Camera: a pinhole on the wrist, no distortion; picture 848 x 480 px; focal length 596.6 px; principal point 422.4 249.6 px. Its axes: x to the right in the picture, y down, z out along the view. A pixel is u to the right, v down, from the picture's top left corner.
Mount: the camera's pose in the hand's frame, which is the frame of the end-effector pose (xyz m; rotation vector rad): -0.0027 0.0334 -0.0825 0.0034 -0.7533 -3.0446
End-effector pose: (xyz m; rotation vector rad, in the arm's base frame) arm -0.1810 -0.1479 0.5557 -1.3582 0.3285 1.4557
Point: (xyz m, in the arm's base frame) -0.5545 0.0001 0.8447
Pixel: 733 444
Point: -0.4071 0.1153 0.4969
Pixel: 212 439
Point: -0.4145 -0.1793 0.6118
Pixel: 687 173
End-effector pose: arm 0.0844 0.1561 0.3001 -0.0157 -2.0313 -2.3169
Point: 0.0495 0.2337 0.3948
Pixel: 288 379
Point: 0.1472 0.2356 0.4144
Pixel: 603 302
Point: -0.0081 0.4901 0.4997
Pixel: 298 389
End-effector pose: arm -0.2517 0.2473 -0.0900 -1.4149 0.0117 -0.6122
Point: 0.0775 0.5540 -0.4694
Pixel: 392 34
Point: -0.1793 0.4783 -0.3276
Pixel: 611 136
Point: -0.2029 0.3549 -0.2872
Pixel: 600 49
